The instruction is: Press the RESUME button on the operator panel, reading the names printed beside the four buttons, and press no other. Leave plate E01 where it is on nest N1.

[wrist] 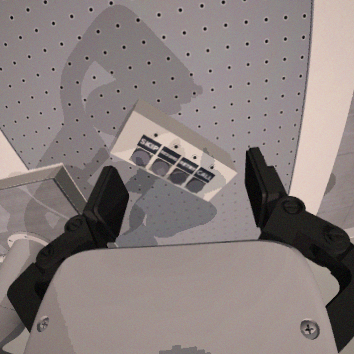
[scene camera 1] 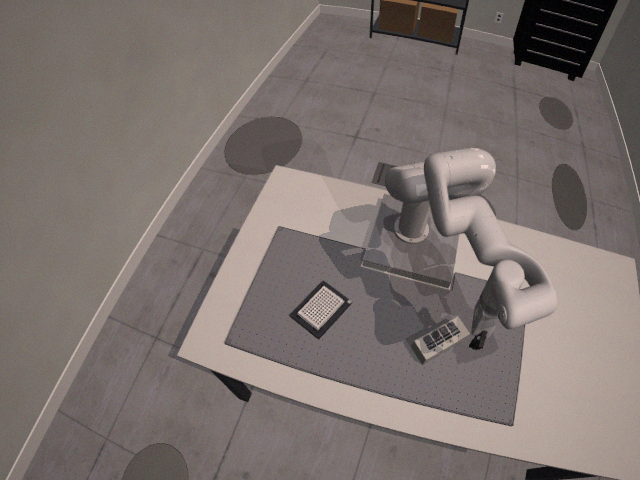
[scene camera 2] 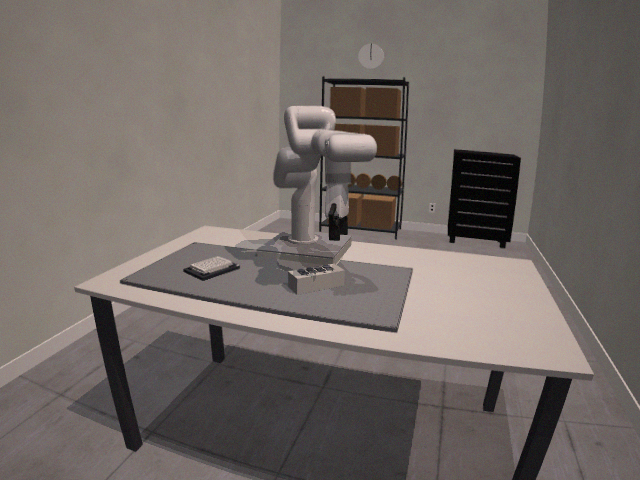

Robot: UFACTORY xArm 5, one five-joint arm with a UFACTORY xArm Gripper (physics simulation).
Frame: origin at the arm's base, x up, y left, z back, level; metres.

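Seen in the pictures: gripper, between the fingertips: (wrist: 180, 172) (scene camera 1: 476, 332) (scene camera 2: 338, 237); arm's base, origin of its link: (wrist: 34, 246) (scene camera 1: 411, 229) (scene camera 2: 303, 239).
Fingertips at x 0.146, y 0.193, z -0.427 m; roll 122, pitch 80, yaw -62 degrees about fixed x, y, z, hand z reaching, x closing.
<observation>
Pixels of each thing's top centre, then the offset from my fingertips to it. Level surfaces: height alone.
- operator panel, centre of its top: (wrist: 176, 163) (scene camera 1: 443, 337) (scene camera 2: 316, 269) dz +0.024, dx -0.118, dy -0.069 m
- SKIP's button, centre of its top: (wrist: 140, 158) dz +0.066, dx -0.118, dy -0.043 m
- third button, centre of its top: (wrist: 178, 177) dz +0.030, dx -0.118, dy -0.091 m
- CALL's button, centre of its top: (wrist: 194, 186) dz +0.012, dx -0.118, dy -0.115 m
- White plate E01, centre of its top: (scene camera 1: 320, 306) (scene camera 2: 211, 263) dz +0.081, dx -0.147, dy -0.453 m
- dark nest N1, centre of its top: (scene camera 1: 321, 307) (scene camera 2: 211, 265) dz +0.081, dx -0.156, dy -0.453 m
- grey perforated mat, height of its surface: dx -0.173 m
- pale table, height of its surface: dx -0.187 m
The operator panel (scene camera 1: 427, 355) (scene camera 2: 320, 281) (wrist: 129, 134) is a pale box with four dark round buttons in a row. In the wrist view the labels run from SKIP to CALL. The button (wrist: 161, 167) beside SKIP's button (wrist: 141, 157) has a small, blurred label that looks like RESUME. The third button (wrist: 179, 175) has a label too blurred to read surely; CALL's button (wrist: 196, 185) is last. My gripper (scene camera 1: 477, 345) (scene camera 2: 339, 236) (wrist: 180, 172) is wide open and empty, raised above the panel's height. White plate E01 (scene camera 1: 321, 308) (scene camera 2: 211, 264) sits on dark nest N1 (scene camera 1: 318, 334) (scene camera 2: 204, 275).
The panel and nest stand on a grey perforated mat (scene camera 1: 361, 366) (scene camera 2: 361, 312) (wrist: 240, 60) on the pale table (scene camera 1: 578, 361) (scene camera 2: 480, 315). The robot's base plate (scene camera 1: 408, 275) (scene camera 2: 294, 253) (wrist: 70, 187) is behind the panel. A shelf rack and black cabinet stand by the far wall.
</observation>
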